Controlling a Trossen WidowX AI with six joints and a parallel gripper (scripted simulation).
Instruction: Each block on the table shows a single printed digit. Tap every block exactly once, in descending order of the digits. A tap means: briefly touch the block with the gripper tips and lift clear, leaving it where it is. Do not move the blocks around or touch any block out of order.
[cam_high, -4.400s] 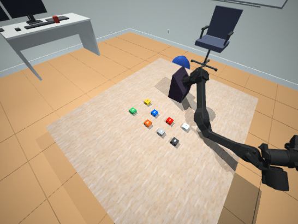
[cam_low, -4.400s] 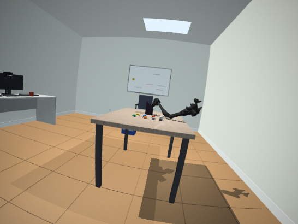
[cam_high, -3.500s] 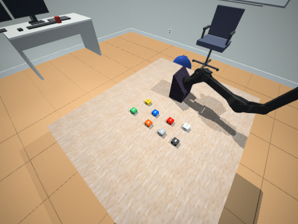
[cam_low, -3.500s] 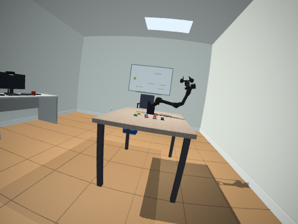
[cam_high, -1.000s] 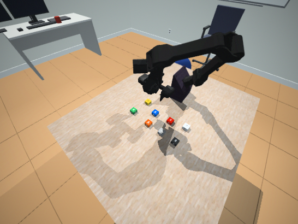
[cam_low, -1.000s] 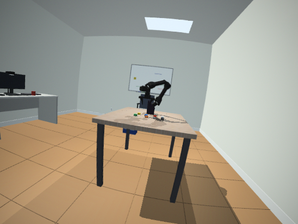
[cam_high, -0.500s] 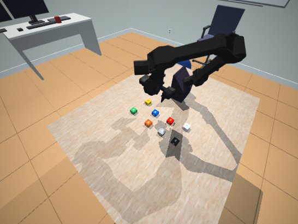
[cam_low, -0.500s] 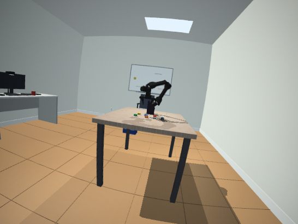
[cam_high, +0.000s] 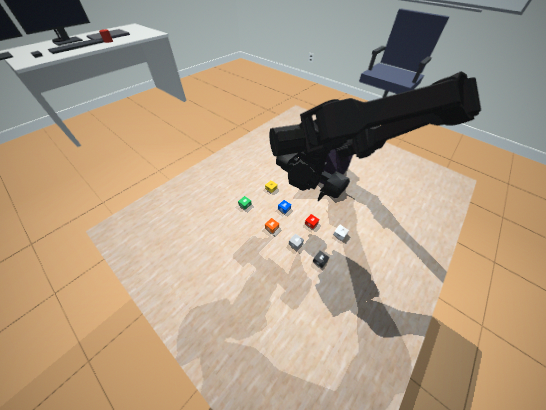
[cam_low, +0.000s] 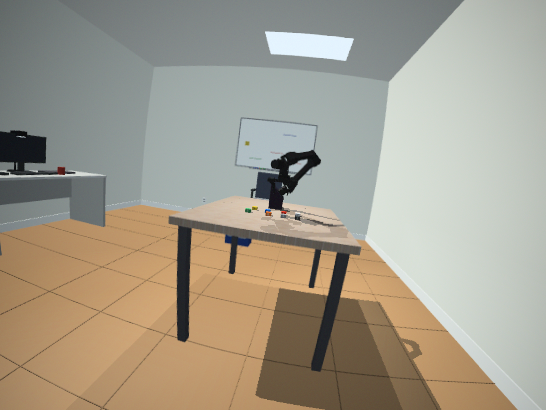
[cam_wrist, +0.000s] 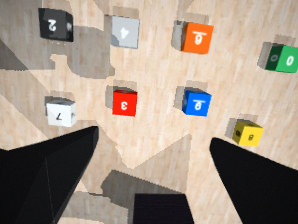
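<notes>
Now: gripper tip 70 mm to the left of the blue block and 120 mm above it. From my gripper tip the other things lie so: red block marked 3: 10 mm behind, 40 mm to the left, 120 mm below; grey block marked 4: 80 mm ahead, 40 mm to the left, 120 mm below; orange block: 80 mm ahead, 50 mm to the right, 120 mm below.
</notes>
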